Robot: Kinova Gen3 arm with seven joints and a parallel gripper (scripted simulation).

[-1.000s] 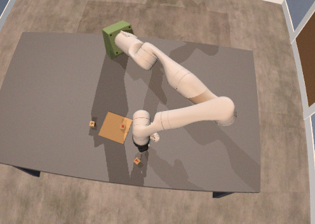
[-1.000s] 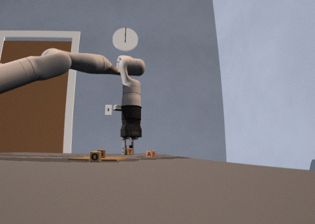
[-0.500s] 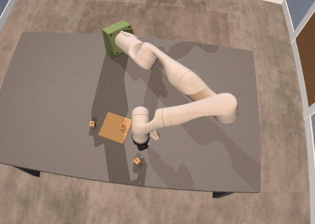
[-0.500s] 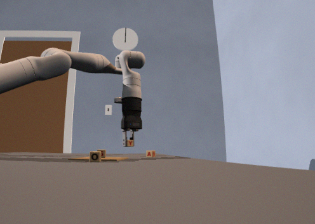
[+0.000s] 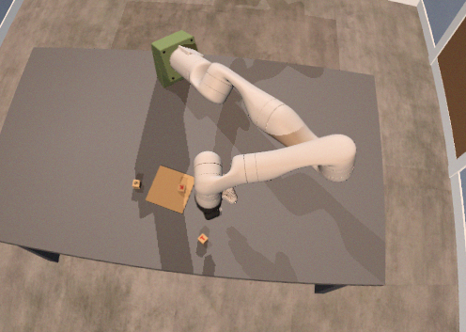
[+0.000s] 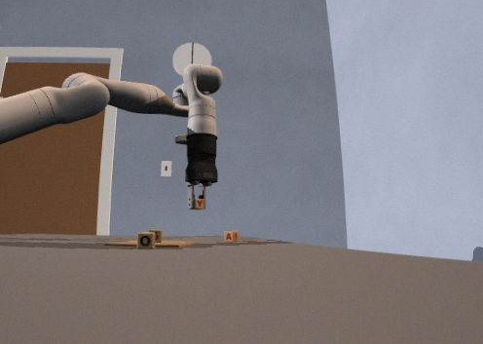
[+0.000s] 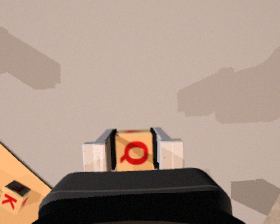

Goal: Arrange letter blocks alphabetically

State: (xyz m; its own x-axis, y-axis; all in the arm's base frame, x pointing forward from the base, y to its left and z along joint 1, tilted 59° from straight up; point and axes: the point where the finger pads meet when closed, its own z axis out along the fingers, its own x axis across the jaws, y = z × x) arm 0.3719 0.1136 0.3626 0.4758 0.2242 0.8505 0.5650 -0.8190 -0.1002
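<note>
Right now the orange mat is 20 mm behind my hand, 190 mm to the right of it and 100 mm below it.
</note>
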